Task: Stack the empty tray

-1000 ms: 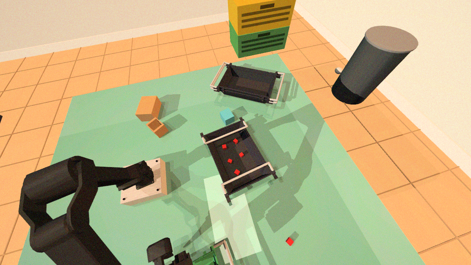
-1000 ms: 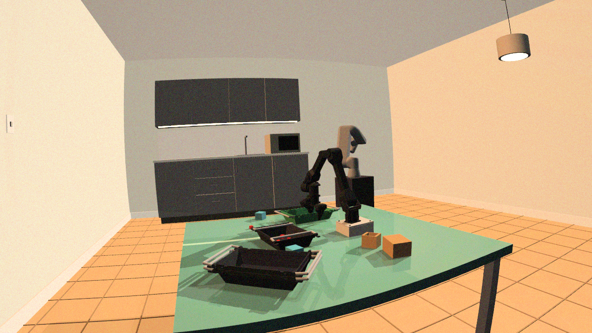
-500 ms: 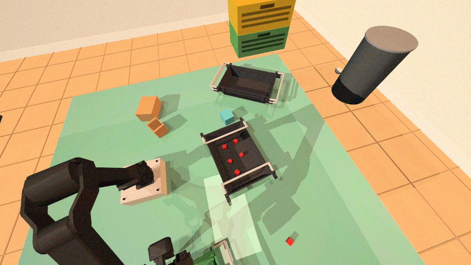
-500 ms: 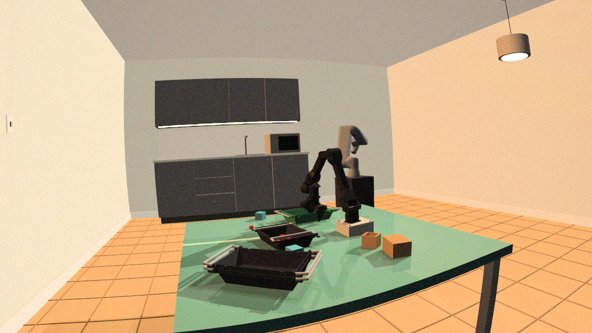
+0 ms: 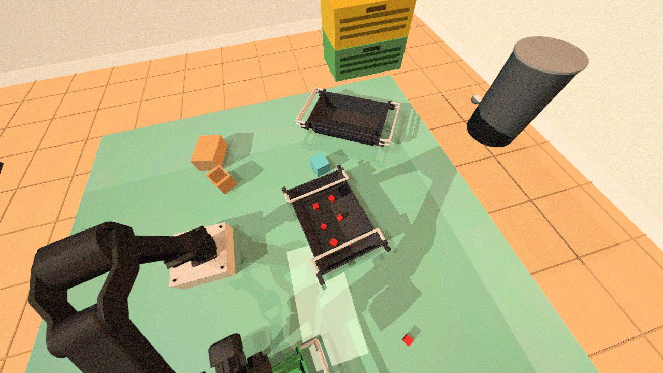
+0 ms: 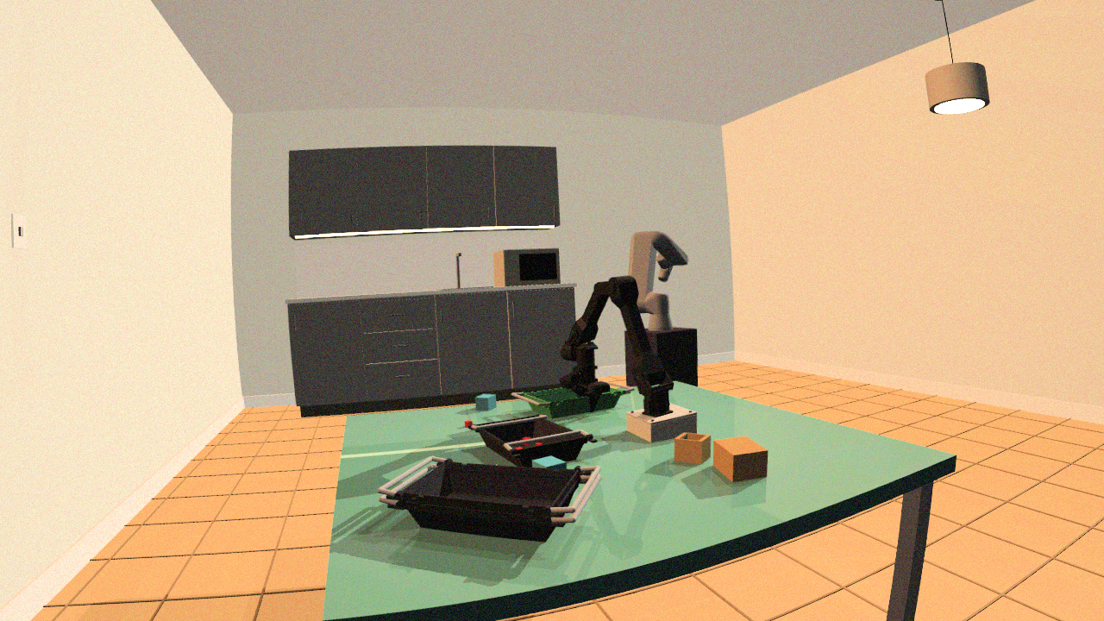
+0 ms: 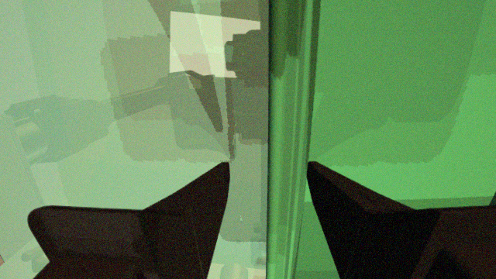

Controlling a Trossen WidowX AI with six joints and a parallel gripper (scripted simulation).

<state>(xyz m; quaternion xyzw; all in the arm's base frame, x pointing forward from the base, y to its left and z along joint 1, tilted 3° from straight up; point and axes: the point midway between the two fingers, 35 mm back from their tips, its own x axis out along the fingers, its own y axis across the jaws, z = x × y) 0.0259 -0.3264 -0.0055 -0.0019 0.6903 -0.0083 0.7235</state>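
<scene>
My gripper tip is now 9 cm to the left of the green tray and 3 cm below it.
</scene>
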